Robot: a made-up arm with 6 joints.
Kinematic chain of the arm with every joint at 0, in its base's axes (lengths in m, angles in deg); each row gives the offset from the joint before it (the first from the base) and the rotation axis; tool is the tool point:
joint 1: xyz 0 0 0.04 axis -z
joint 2: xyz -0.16 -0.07 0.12 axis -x
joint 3: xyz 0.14 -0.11 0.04 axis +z
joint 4: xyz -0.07 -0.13 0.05 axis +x
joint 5: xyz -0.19 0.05 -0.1 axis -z
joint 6: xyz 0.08 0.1 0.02 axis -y
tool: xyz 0.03 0 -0.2
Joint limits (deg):
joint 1: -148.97..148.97
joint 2: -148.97..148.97
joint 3: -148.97..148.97
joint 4: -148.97..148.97
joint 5: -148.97..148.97
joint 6: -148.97..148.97
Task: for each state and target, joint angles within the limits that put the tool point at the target. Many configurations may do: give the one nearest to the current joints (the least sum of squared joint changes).
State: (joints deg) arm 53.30 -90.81 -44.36 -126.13 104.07 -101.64
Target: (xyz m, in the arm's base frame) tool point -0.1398 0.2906 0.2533
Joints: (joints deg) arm 71.26 -91.91 -90.24 -122.48 72.66 -99.22
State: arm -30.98 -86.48 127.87 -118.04 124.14 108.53
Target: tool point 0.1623 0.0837 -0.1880
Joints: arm -46.32 -116.55 144.03 -137.53 120.84 134.92
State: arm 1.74 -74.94 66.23 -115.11 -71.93 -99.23
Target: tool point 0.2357 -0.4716 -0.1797
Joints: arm -12.56 -55.54 80.33 -115.36 -73.92 -89.22
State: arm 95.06 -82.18 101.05 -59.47 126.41 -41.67
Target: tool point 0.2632 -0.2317 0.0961
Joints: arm 46.50 -101.30 122.33 -47.70 122.50 -32.65
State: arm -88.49 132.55 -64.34 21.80 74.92 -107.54
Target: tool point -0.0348 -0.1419 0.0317
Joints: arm -91.71 125.56 -41.04 26.15 75.55 -119.78
